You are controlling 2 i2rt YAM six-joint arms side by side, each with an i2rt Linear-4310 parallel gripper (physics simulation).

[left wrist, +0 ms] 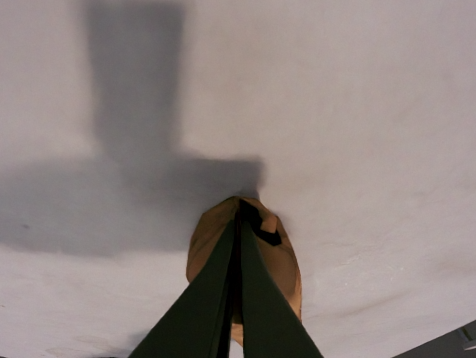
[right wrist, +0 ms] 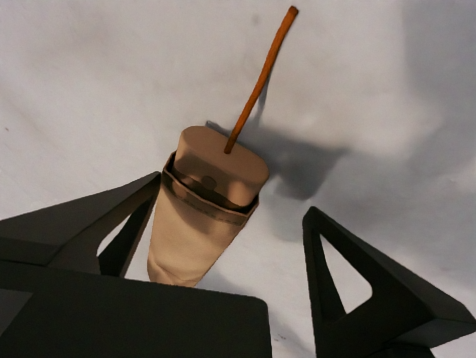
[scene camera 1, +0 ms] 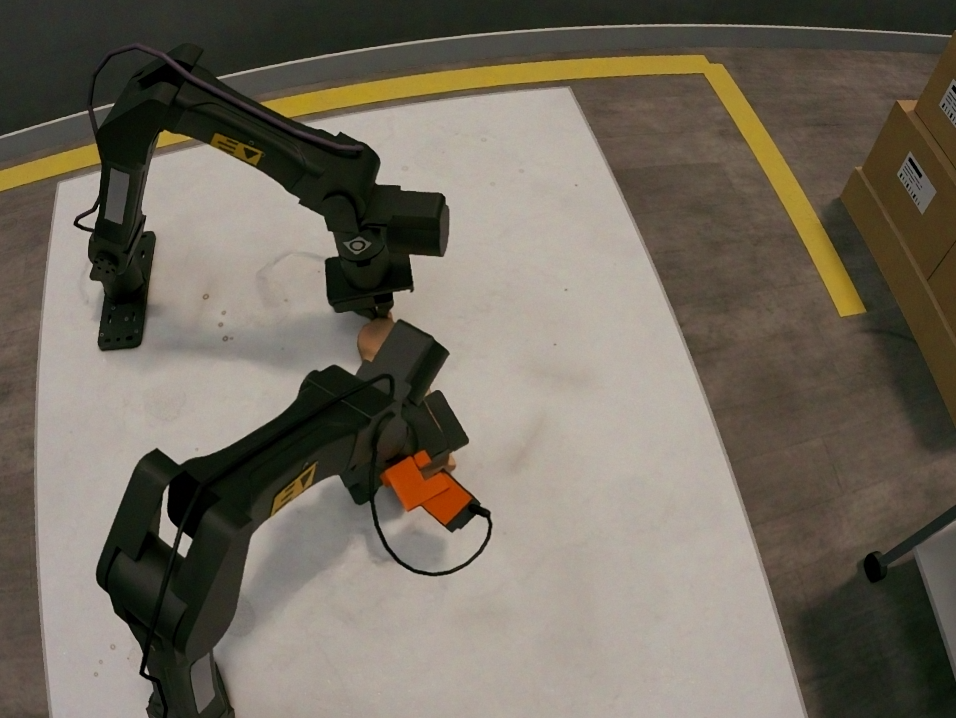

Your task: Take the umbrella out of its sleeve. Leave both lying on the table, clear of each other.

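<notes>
The tan sleeve lies on the white table, partly hidden by the arms in scene camera 1. The umbrella's tan end pokes a little out of the sleeve's mouth, with an orange-brown strap stretching away from it. The rest of the umbrella is hidden in the sleeve. My left gripper is shut on the sleeve's far end, whose cloth is pinched and folded around the fingertips. My right gripper is open, its fingers on either side of the mouth end, the left-hand fingertip close beside the sleeve's rim.
The white table top extends around both arms. My right arm reaches across the middle in scene camera 1, its wrist and orange camera mount over the sleeve, close to the left arm's wrist. Cardboard boxes stand beyond the table at the right.
</notes>
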